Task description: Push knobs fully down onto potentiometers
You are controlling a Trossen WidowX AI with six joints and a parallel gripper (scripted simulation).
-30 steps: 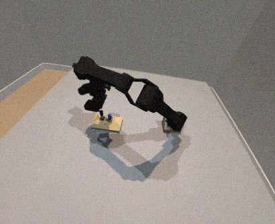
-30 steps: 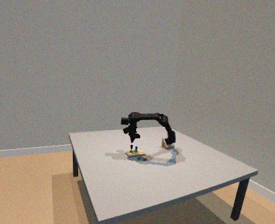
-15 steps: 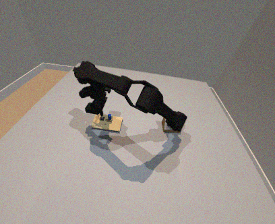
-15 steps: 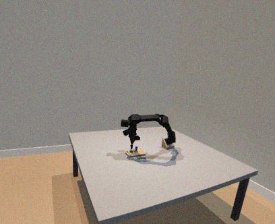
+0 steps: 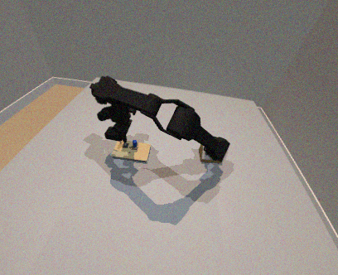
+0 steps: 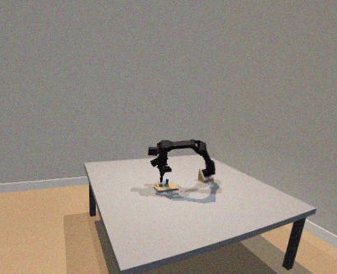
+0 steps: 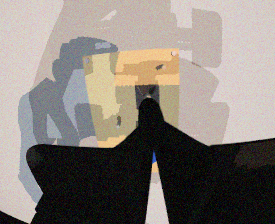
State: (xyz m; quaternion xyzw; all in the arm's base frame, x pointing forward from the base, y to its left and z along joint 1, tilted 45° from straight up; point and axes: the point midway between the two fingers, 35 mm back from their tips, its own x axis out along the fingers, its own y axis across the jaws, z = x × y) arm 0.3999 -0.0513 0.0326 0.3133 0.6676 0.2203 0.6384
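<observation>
Now: gripper tip 2 cm above the black knob. Round my gripper tip: blue knob (4 cm behind, 1 cm to the left, 4 cm below).
</observation>
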